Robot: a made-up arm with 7 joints.
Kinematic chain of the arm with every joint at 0, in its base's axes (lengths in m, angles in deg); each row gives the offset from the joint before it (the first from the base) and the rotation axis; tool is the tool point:
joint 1: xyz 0 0 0 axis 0 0.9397 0.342
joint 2: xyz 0 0 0 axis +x
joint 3: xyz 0 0 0 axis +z
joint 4: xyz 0.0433 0 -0.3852 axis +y
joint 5: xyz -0.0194 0 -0.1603 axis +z
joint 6: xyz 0 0 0 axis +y
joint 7: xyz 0 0 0 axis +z
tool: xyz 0 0 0
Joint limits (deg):
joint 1: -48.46..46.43
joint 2: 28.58..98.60
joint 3: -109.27..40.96
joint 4: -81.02..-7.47
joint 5: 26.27..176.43
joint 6: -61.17..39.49
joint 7: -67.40..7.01
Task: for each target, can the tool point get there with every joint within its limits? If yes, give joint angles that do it. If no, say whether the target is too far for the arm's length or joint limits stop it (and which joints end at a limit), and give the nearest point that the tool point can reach.
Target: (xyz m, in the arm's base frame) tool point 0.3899 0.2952 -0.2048
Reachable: yes | joints -38.09 52.03 -30.52 -46.46 121.91 5.88 -41.48
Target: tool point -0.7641 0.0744 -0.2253
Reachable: no: too far | nearest point -0.4160 0.1078 -0.3117 | short by 0.360 m
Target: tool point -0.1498 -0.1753 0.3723
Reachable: no: joint limits stop it (at a limit: joint 1, joint 2, joint 3, joint 4) | nearest point 0.0675 0.3716 0.2849 | short by 0.595 m
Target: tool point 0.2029 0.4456 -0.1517
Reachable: yes | joints -36.03 85.28 -93.14 -59.69 122.17 -28.10 -46.38
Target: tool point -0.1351 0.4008 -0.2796
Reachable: yes | joints 32.26 71.65 -56.07 -63.17 40.01 -29.29 -38.95
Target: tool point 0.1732 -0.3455 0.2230
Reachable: no: joint limits stop it (at a limit: joint 1, joint 2, joint 4) | nearest point 0.4405 0.0173 -0.1718 | short by 0.599 m
